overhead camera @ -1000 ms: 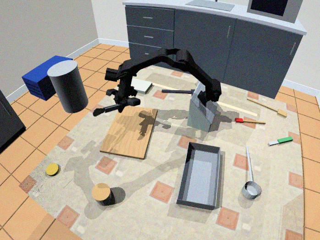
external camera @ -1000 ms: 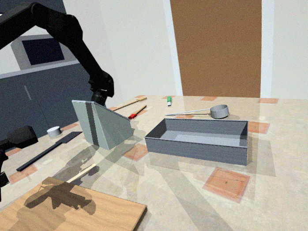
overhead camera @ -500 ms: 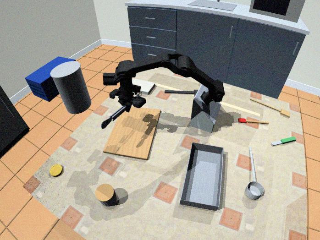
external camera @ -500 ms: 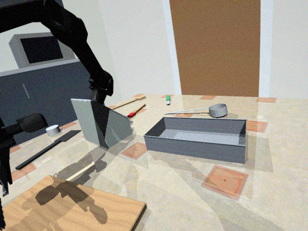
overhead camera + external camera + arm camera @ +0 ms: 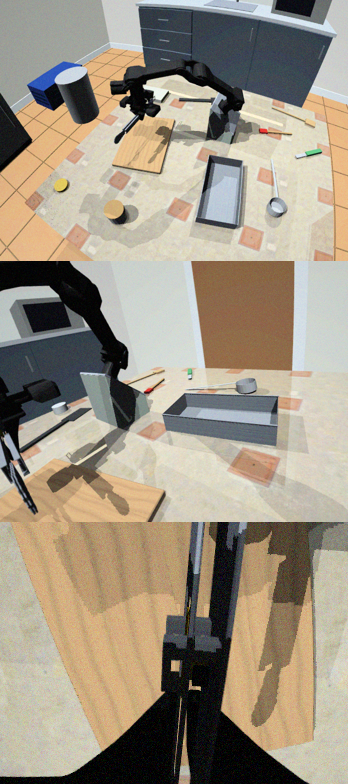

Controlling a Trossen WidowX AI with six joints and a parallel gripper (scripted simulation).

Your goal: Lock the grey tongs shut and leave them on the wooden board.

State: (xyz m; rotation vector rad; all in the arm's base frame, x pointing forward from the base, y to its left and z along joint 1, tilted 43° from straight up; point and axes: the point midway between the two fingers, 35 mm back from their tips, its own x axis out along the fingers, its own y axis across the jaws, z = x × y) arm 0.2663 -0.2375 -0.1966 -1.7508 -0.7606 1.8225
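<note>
My gripper tip is now 15 cm above the wooden board. From my gripper tip the other things lie so: yellow disc 43 cm ahead, 21 cm to the right, 15 cm below; then roasting tin 45 cm to the left, 13 cm below, 10 cm ahead; then lidded jar 39 cm ahead, 12 cm to the left, 12 cm below.
</note>
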